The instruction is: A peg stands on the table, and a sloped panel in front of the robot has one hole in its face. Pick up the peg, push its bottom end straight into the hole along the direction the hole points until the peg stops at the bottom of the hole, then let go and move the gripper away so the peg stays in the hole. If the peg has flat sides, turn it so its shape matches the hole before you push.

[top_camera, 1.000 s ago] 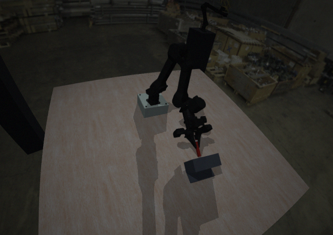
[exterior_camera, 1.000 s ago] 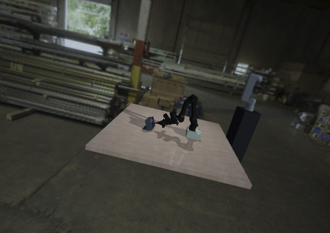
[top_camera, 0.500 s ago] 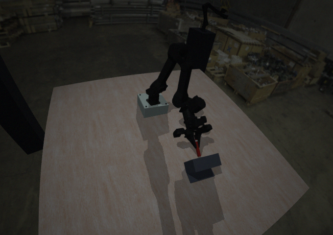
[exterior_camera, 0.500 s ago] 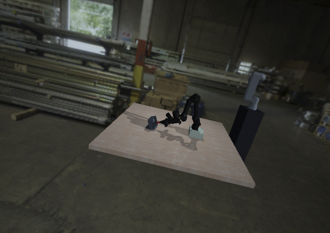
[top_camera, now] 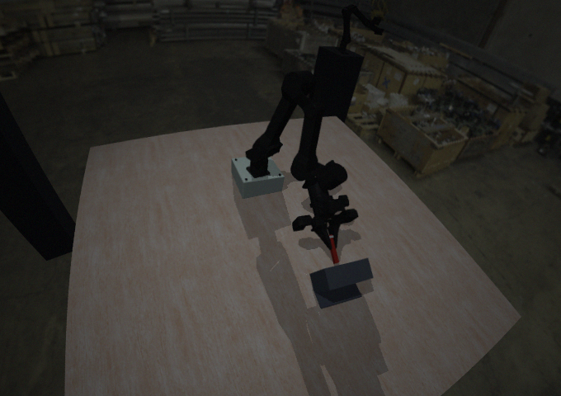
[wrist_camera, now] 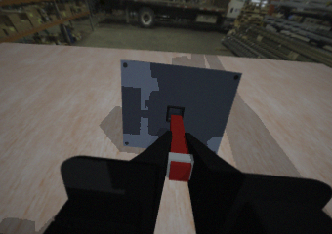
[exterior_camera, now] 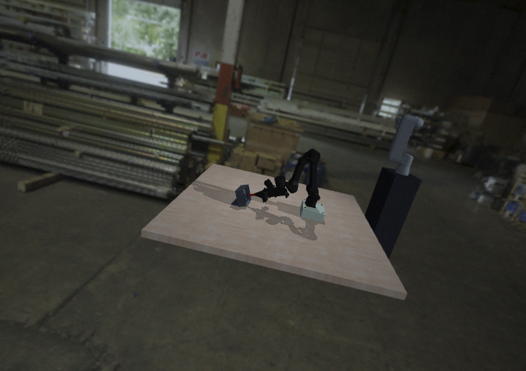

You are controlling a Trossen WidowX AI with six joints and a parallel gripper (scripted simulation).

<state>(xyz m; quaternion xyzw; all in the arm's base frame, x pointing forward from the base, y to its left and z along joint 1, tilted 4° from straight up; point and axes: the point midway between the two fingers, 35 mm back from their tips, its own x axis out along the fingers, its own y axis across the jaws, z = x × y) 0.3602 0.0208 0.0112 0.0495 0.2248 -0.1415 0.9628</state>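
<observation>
Now: gripper tip 7 cm short of the sloped panel, 3 cm above it and 2 cm to the left of it. The rest, counted from my gripper tip: red square peg: 2 cm behind, 1 cm above.
</observation>
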